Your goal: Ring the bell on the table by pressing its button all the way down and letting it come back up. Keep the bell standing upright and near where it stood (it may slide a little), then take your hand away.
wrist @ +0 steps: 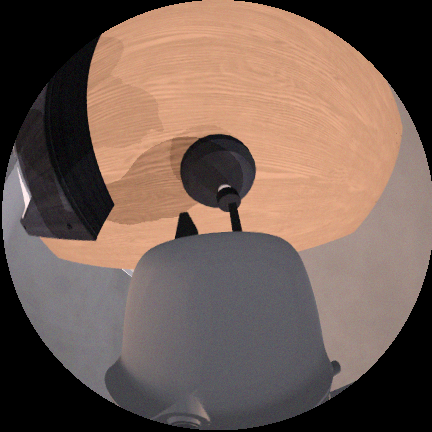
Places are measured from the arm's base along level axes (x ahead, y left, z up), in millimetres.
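Pixels of known places: end effector, tool point: (211,231).
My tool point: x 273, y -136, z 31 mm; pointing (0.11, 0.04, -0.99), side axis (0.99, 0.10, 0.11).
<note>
Ahead of a thing's pixels: the offset from my tool point to its middle. Level surfaces: height alone.
The bell {dx +17, dy -10, dz -65 mm} (212,162) is a dark round dome, standing upright on the wooden table {dz -98 mm} (240,70). Its button {dx +17, dy -10, dz -37 mm} (229,201) is a small dark knob with a light ring at its stem, at the near right part of the dome. My gripper (209,209) is open, with two black fingers apart and nothing between them. The right fingertip overlaps the lower edge of the button in the view; whether it touches the button cannot be told. The left fingertip is to the left of the button, just below the dome's near edge. The grey gripper housing fills the bottom of the view.
A large dark arm part (70,150) reaches over the table's left side. Shadows lie on the wood left of the bell. The table's right edge curves down toward the lower right, with grey floor beyond it.
</note>
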